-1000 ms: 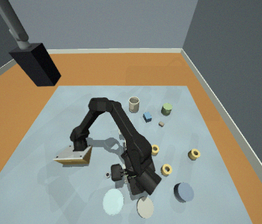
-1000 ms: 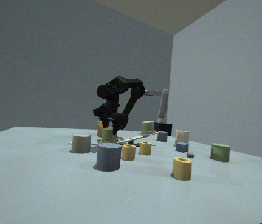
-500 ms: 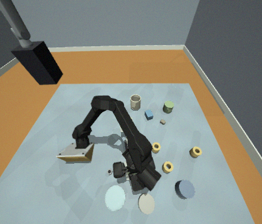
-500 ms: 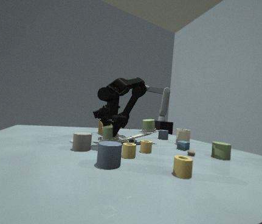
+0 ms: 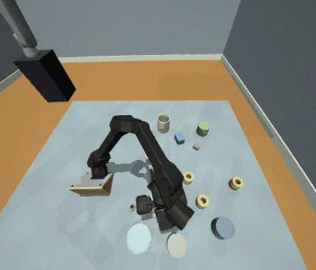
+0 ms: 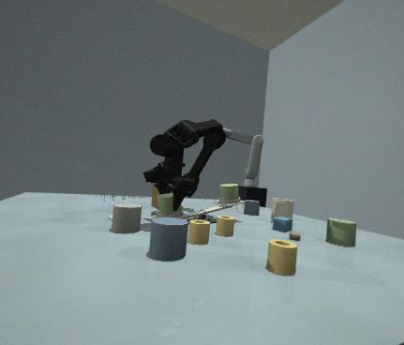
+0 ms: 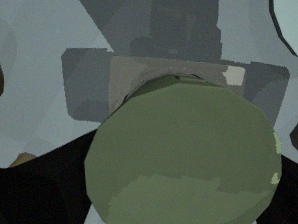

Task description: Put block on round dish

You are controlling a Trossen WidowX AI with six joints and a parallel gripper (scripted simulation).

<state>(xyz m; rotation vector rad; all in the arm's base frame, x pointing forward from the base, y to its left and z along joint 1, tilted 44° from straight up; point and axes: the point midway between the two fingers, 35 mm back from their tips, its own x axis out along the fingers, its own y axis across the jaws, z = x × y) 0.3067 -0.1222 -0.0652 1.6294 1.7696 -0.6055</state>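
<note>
Now: gripper tip 100 mm past the pale round dish, 110 mm to the left of it and 50 mm above it. The rest, counted from my gripper tip: blue cube 120 mm ahead, 370 mm to the left, 30 mm below; then brown lump 220 mm ahead, 310 mm to the left, 40 mm below; then grey block 10 mm below.
</note>
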